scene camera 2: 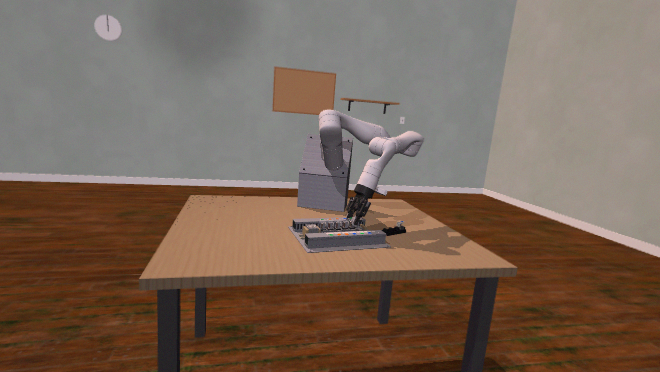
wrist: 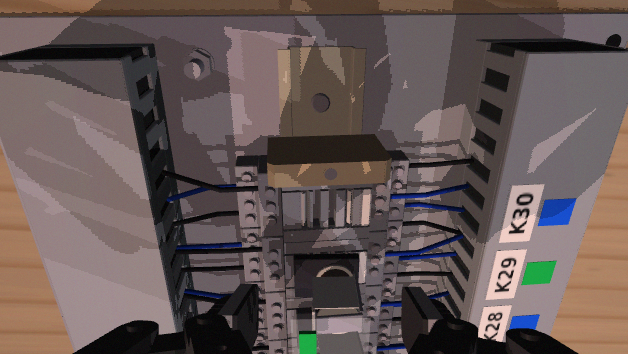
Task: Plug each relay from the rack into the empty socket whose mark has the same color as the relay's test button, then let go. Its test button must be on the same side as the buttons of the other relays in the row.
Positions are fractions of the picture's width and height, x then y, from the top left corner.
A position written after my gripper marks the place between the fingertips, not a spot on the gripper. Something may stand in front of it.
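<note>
Through the wrist view I can see my gripper (wrist: 0.52,0.87), and in that same view there is a tan end block (wrist: 0.48,0.46).
</note>
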